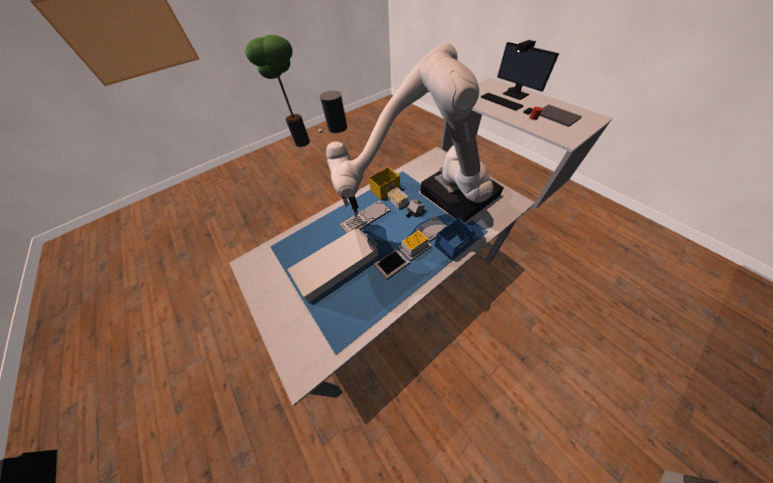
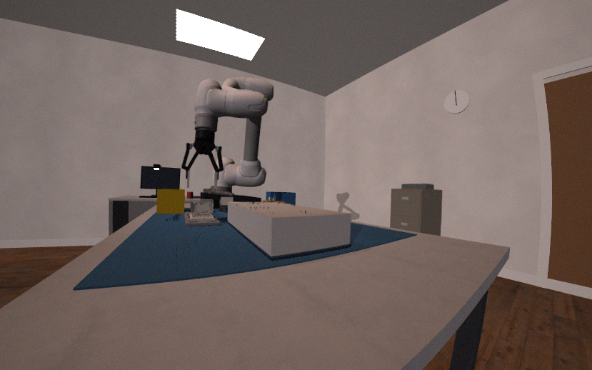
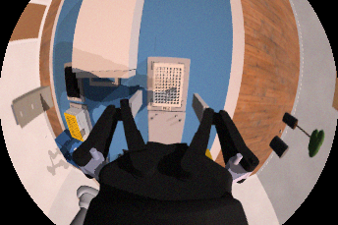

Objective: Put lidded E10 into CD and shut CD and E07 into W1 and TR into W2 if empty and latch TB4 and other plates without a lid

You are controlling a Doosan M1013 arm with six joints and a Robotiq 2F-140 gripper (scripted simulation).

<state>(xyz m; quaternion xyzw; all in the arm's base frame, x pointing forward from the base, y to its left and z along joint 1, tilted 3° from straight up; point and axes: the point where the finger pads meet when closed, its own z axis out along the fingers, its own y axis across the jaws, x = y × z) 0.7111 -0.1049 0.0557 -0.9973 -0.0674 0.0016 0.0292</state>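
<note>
The white gridded plate lies 14 cm below my hand. The rest, counted from my hand: cooler drawer: 21 cm to the left, 14 cm ahead, 13 cm below; white cooler CD: 22 cm to the left, 18 cm ahead, 12 cm below; label N2: 14 cm below, 7 cm behind, 1 cm to the right.
</note>
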